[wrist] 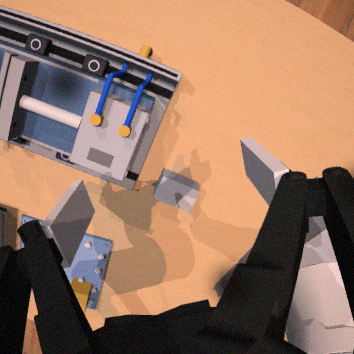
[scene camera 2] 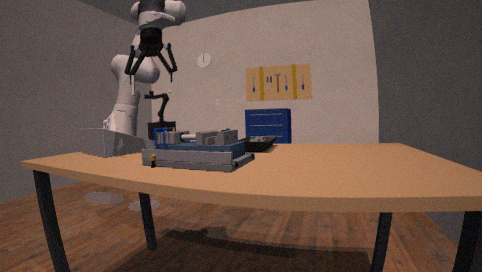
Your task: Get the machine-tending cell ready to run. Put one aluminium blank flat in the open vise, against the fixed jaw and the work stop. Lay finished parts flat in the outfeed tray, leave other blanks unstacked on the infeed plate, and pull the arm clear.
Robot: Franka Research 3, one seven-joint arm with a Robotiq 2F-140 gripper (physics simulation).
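Observation:
My gripper (scene camera 2: 151, 86) (wrist: 163, 176) is open and empty, high above the table, with its fingers wide apart. In the wrist view a light grey block (wrist: 176, 190) lies on the table beside the vise's near corner, far below the space between the fingers. The vise (scene camera 2: 197, 146) (wrist: 107, 137) shows a stretch of blue bed and a white rod between its grey blocks. The blue infeed plate (wrist: 105, 245) is partly behind the left finger; a yellow block (wrist: 81, 292) sits on it. The black outfeed tray (scene camera 2: 259, 145) stands behind the vise; its edge shows at the wrist view's left.
Two blue bent pipes (wrist: 104, 95) with yellow ends rise over the vise. A yellow knob (scene camera 2: 153, 157) (wrist: 146, 51) sticks out at the vise base. A grey open bin (scene camera 2: 117, 143) stands left of the vise. The robot's pale base (wrist: 320, 300) shows at the lower right.

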